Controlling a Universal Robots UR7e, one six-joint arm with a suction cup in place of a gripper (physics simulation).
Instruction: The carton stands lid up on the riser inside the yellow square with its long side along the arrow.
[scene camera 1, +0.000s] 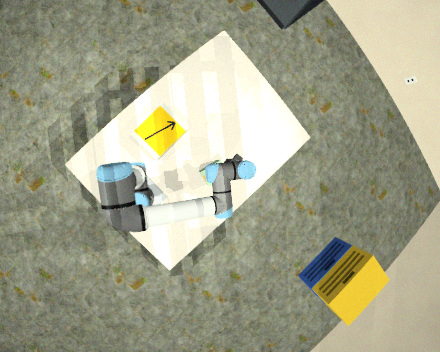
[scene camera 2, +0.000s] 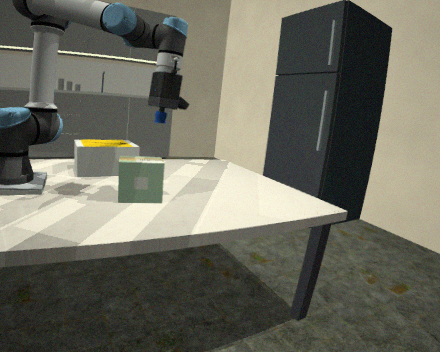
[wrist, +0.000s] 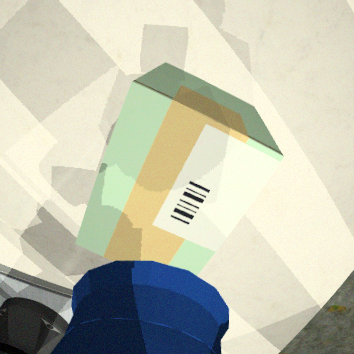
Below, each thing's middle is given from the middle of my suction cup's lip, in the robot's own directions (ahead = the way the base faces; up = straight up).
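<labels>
Pale green carton (scene camera 2: 140, 180): 5 cm behind my suction cup, 1 cm to the left of it, 19 cm below it. Grey riser (scene camera 2: 92, 158): 40 cm to the left of my suction cup, 7 cm behind it, 19 cm below it. Going by their middles, of the things named here the carton is the nearest to my suction cup.
</labels>
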